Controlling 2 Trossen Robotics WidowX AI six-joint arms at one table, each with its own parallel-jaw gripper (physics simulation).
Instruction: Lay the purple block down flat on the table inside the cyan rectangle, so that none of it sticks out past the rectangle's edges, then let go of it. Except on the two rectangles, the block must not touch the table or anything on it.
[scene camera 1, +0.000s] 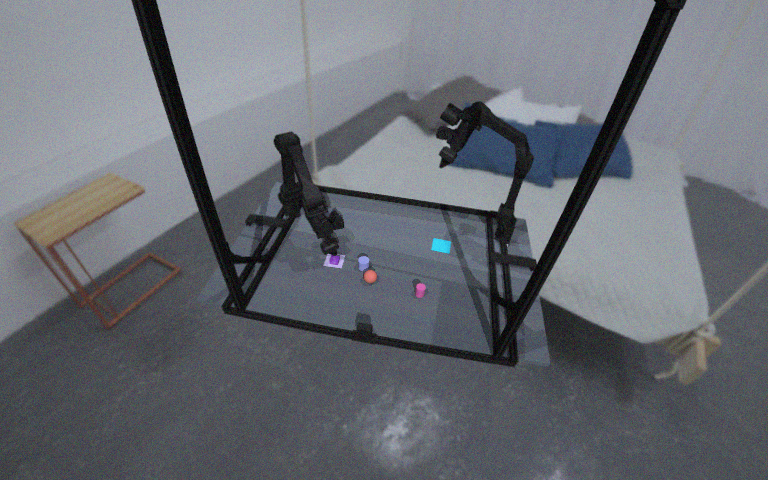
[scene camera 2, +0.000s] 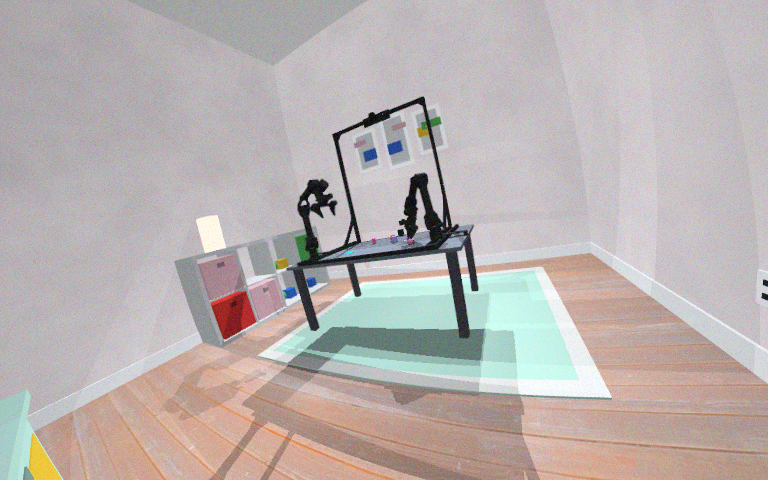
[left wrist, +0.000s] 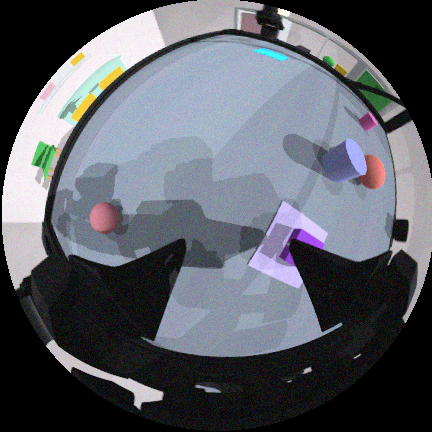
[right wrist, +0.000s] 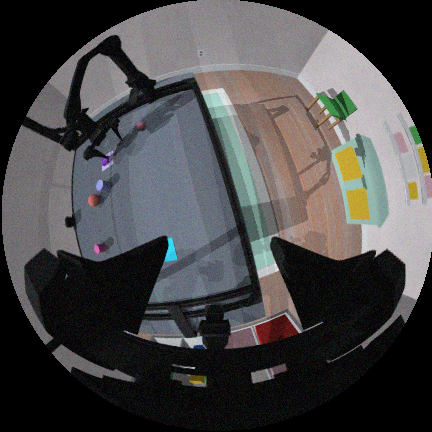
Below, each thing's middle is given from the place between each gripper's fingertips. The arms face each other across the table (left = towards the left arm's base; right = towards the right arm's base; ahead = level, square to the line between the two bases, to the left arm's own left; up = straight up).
I see my left gripper 6 cm past the pale violet rectangle (left wrist: 266, 258), 2 cm to the left of it and 1 cm above it. From my left hand the other things lie so: lavender cylinder (left wrist: 344, 161) 7 cm behind, 14 cm to the right, 1 cm above; then pink ball (left wrist: 104, 217) 13 cm ahead, 5 cm to the left.
My right hand is 36 cm past the lavender cylinder, 26 cm to the right of it and 26 cm above it. From my right hand the other things lie so: pink ball 16 cm behind, 45 cm to the left, 27 cm below; then pale violet rectangle 35 cm behind, 38 cm to the left, 28 cm below.
